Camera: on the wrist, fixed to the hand. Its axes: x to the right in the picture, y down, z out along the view.
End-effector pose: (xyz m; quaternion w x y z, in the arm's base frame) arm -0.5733 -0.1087 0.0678 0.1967 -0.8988 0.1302 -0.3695
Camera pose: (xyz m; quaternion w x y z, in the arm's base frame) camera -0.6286 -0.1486 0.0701 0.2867 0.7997 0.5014 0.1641
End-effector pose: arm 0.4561 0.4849 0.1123 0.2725 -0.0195 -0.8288 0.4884
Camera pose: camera 0.4896 0.5399 0.0898 0.3401 0.6070 -0.7173 -0.0362
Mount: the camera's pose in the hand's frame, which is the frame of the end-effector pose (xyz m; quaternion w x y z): -0.0218 0.0393 -0.0513 0.6577 -0.2083 -0.2093 -0.6930
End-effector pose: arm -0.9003 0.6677 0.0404 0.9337 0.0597 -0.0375 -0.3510
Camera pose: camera -0.8853 0.7158 -0.0056 0.3754 -0.2027 -0.1056 -0.8982
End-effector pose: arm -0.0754 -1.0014 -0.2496 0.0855 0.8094 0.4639 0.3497
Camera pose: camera -0.0884 -1.0504 -0.2040 0.5643 0.2662 0.7753 0.0980
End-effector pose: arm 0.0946 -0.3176 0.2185 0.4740 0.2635 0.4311 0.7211
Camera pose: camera 0.0452 -0.3636 0.2283 0.9566 -0.0733 0.2167 0.1804
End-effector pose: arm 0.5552 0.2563 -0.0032 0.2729 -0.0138 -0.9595 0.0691
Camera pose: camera 0.6003 0.3002 0.0231 0.0237 0.6134 -0.7121 -0.3406
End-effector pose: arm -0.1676 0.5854 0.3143 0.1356 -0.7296 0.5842 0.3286
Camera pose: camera -0.1903 0.5612 0.3739 0.2872 -0.8442 -0.2182 0.3965
